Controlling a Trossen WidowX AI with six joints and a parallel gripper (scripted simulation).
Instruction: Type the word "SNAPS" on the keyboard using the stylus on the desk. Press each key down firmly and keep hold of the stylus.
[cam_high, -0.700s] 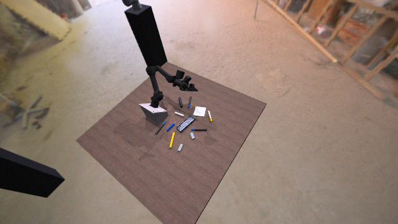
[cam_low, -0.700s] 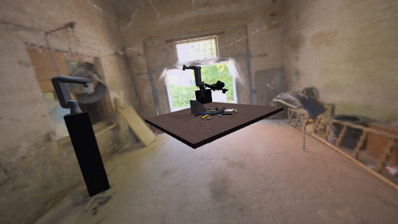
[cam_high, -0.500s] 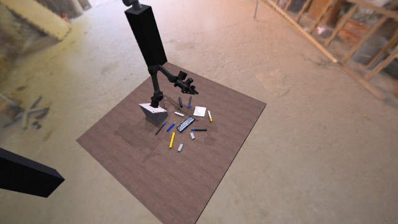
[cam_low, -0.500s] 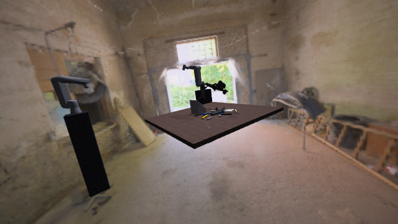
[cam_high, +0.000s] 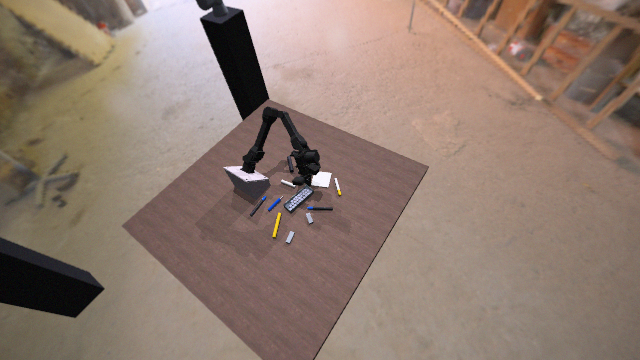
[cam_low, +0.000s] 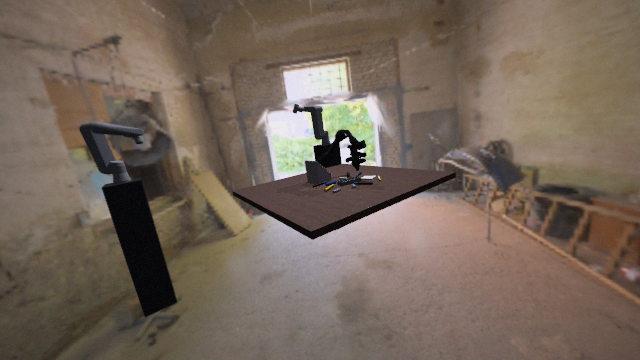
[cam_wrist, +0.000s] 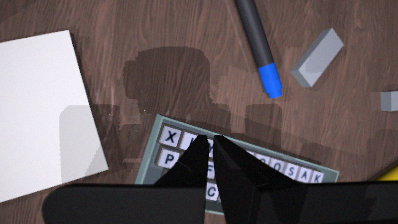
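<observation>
Now: the white pad 12 cm to the left of my gripper tip, 8 cm below it and 1 cm behind it.
</observation>
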